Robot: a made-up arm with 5 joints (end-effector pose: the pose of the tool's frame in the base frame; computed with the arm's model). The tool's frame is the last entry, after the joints. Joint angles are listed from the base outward.
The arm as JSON. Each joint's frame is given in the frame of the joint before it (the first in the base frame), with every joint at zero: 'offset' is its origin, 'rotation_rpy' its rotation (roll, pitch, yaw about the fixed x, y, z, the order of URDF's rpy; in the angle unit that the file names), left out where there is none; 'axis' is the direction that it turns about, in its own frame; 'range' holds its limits. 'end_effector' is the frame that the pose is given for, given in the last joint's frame.
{
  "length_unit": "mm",
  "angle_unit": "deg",
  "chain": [
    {
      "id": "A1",
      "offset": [
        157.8,
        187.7,
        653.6
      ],
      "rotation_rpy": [
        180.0,
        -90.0,
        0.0
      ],
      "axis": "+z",
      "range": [
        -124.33,
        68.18
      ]
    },
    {
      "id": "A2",
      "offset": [
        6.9,
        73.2,
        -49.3
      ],
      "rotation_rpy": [
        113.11,
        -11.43,
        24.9
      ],
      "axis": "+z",
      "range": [
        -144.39,
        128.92
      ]
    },
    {
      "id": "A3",
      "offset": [
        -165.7,
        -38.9,
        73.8
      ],
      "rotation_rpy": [
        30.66,
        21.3,
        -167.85
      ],
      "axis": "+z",
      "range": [
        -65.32,
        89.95
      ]
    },
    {
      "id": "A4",
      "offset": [
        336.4,
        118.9,
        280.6
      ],
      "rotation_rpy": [
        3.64,
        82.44,
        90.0
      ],
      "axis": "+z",
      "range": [
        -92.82,
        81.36
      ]
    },
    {
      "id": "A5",
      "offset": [
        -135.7,
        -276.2,
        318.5
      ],
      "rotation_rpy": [
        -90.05,
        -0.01,
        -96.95
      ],
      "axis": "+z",
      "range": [
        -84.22,
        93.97
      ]
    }
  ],
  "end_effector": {
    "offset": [
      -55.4,
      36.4,
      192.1
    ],
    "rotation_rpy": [
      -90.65,
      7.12,
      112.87
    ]
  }
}
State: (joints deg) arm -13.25 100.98 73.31 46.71 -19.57
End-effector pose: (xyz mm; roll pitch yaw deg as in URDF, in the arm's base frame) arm 102.8 526.1 1234.5 143.29 -1.77 -125.21
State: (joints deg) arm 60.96 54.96 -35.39 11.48 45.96
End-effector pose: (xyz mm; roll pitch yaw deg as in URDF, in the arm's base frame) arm -714.3 395.3 249.7 70.58 -56.74 -34.32
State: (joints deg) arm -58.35 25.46 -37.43 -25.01 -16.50
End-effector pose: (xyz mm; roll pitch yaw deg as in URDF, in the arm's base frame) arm -420.7 -349.5 92.7 -33.75 -0.07 19.74
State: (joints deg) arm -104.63 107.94 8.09 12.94 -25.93
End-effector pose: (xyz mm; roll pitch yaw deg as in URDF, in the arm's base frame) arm -361.4 978.5 848.1 -148.31 -30.02 -109.22
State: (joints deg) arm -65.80 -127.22 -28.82 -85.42 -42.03
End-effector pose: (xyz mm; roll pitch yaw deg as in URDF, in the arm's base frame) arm 695.5 944.9 665.4 -76.25 -39.28 171.78
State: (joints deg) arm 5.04 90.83 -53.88 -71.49 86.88
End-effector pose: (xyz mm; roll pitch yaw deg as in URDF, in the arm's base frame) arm -906.1 -64.5 575.5 62.71 -27.38 -54.77
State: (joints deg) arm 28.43 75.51 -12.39 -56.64 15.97
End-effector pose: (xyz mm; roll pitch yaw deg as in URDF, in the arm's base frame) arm -881.5 -13.0 681.2 53.06 19.76 10.42
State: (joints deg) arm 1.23 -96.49 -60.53 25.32 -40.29
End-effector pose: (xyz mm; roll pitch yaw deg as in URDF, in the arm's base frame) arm 919.4 177.2 814.7 87.84 -28.06 -124.72
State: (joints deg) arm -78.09 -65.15 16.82 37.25 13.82
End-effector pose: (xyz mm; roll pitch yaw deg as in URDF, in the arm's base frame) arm 87.3 -175.4 -23.9 -106.76 -29.07 53.16
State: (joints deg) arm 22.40 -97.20 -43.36 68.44 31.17
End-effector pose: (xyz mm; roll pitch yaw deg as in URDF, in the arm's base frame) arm 791.9 461.5 668.3 45.65 -55.91 -155.54
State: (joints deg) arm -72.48 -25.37 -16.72 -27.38 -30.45
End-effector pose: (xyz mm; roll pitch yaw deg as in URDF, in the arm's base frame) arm 97.1 -323.5 -129.2 -33.38 -18.13 21.33
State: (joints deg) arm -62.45 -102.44 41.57 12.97 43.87
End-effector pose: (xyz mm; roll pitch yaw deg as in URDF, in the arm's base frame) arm 246.5 369.0 -128.0 -145.80 -66.08 130.91
